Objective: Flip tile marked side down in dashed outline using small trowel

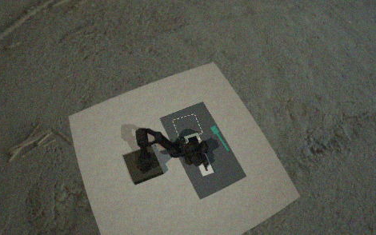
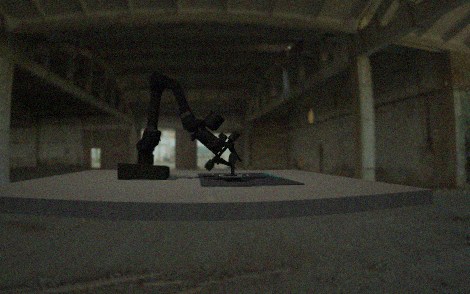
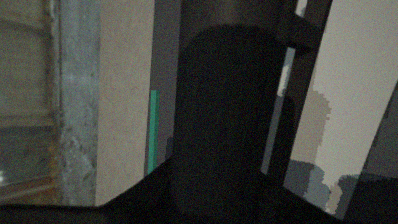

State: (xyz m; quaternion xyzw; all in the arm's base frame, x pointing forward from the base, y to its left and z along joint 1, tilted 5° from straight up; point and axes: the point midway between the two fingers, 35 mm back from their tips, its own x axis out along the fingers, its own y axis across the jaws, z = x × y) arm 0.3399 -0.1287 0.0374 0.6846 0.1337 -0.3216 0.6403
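The dark grey mat lies 80 mm below my gripper tip, 70 mm to the left of it and 30 mm ahead of it. The rest, counted from my gripper tip: small green trowel (170 mm ahead, 70 mm to the left, 50 mm below); then tile (140 mm to the left, 50 mm below, 10 mm ahead).
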